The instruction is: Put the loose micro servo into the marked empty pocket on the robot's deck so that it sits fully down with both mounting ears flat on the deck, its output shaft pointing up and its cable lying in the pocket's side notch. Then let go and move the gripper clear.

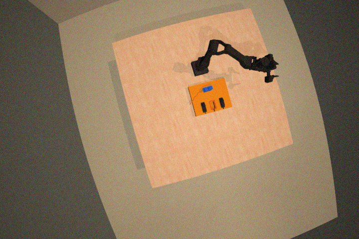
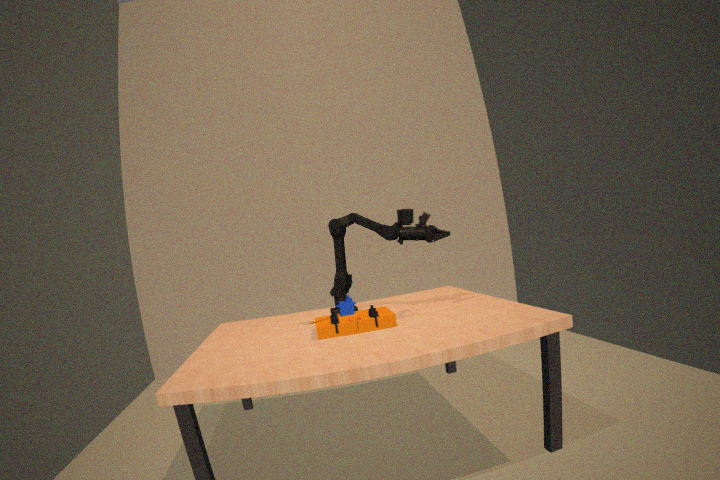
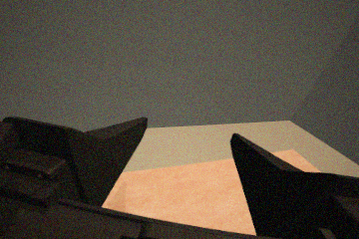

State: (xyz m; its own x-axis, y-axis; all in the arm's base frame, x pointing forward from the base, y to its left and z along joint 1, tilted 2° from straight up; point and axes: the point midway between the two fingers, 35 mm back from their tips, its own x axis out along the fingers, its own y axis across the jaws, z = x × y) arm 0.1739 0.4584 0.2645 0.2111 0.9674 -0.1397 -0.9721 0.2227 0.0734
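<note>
Now: gripper tip 460 mm to the left of the robot deck, 280 mm above it and 40 mm short of it.
</note>
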